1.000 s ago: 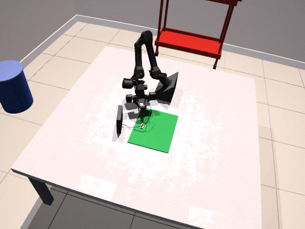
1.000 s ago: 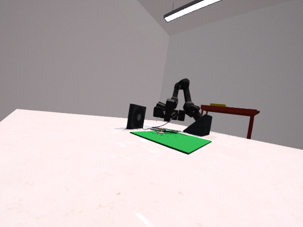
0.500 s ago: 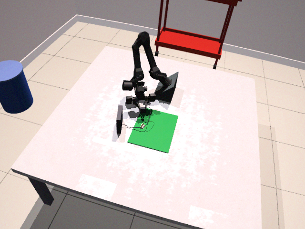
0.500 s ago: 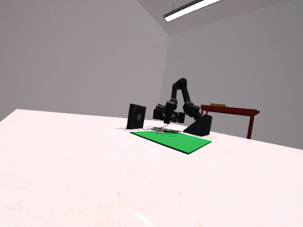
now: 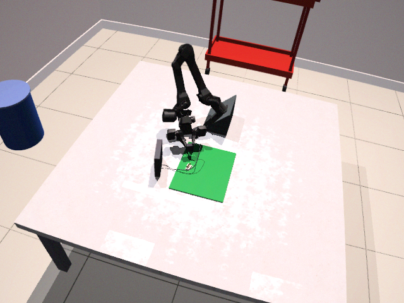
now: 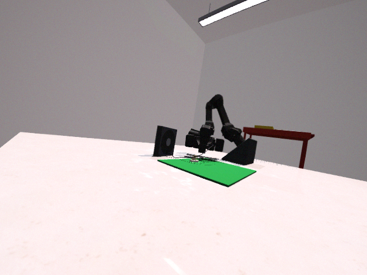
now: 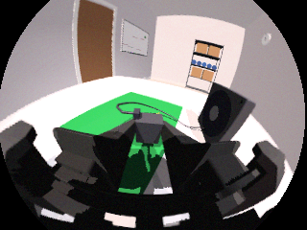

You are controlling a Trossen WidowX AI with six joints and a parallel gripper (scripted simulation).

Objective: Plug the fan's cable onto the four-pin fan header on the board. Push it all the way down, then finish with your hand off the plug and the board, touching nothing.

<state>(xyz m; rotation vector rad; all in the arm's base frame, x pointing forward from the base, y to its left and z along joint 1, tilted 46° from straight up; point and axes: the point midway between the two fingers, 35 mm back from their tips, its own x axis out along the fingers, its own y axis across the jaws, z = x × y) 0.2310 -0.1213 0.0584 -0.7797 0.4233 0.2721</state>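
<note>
The four-pin header is 8 cm ahead of my gripper tip, 6 cm below it and 1 cm to the left of it. Also, from my gripper tip: black fan: 11 cm to the right, 10 cm ahead; then fan plug: 1 cm below; then green board: 9 cm to the left, 7 cm below, 7 cm ahead.
</note>
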